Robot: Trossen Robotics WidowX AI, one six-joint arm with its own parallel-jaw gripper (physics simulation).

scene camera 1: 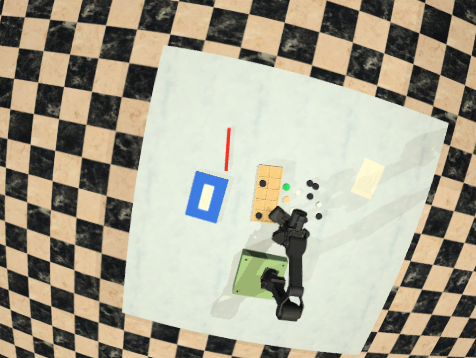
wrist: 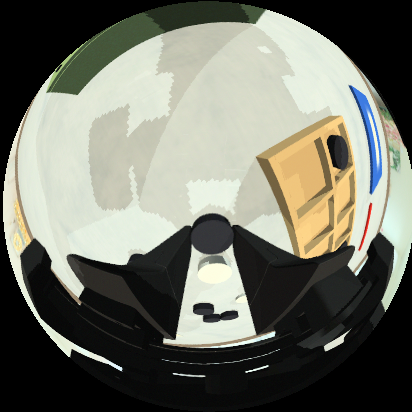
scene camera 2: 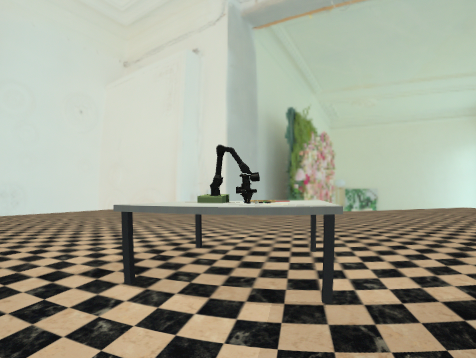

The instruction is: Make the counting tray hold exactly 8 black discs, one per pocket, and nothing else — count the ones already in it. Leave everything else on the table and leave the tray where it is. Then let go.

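Note:
The tan counting tray [scene camera 1: 274, 175] [wrist: 300, 140] has two columns of pockets. Black discs sit in a pocket near one end [scene camera 1: 263, 183] and in a corner pocket [scene camera 1: 258, 215] [wrist: 338, 152]; the arm partly hides the tray's near corner. My gripper [scene camera 2: 247, 201] [wrist: 211, 230] is shut on a black disc [wrist: 212, 235], low at the table beside the tray; the arm hides the fingertips in scene camera 1. Several loose black discs lie right of the tray: a pair [scene camera 1: 309, 183] [scene camera 1: 315, 186], one below it [scene camera 1: 310, 196] and one farther down [scene camera 1: 319, 216].
A green disc [scene camera 1: 286, 187], a tan disc [scene camera 1: 286, 199] and white pieces [scene camera 1: 298, 192] [scene camera 1: 319, 204] [wrist: 215, 273] lie near the tray. A blue rectangle [scene camera 1: 195, 195] with a white centre and a red bar [scene camera 1: 227, 150] lie left; a cream sheet [scene camera 1: 368, 178] lies right. The arm stands by a green block [scene camera 1: 247, 267].

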